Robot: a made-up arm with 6 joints. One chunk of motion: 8 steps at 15 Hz.
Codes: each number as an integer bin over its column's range. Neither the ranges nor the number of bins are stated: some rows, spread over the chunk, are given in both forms.
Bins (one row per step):
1: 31 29 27 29 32 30
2: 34 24 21 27 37 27
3: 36 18 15 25 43 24
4: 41 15 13 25 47 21
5: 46 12 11 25 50 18
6: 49 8 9 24 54 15
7: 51 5 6 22 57 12
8: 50 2 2 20 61 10
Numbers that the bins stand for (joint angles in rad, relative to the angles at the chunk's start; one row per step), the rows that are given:
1: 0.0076 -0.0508 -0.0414 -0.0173 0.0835 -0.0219
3: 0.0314 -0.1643 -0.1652 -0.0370 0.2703 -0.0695
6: 0.0933 -0.2675 -0.2271 -0.0419 0.4571 -0.1410
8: 0.0981 -0.3294 -0.2994 -0.0616 0.5760 -0.1806
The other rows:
2: 0.0219 -0.1024 -0.1033 -0.0271 0.1684 -0.0457
4: 0.0552 -0.1952 -0.1859 -0.0370 0.3383 -0.0933
5: 0.0790 -0.2262 -0.2065 -0.0370 0.3892 -0.1171
7: 0.1029 -0.2984 -0.2581 -0.0517 0.5081 -0.1648

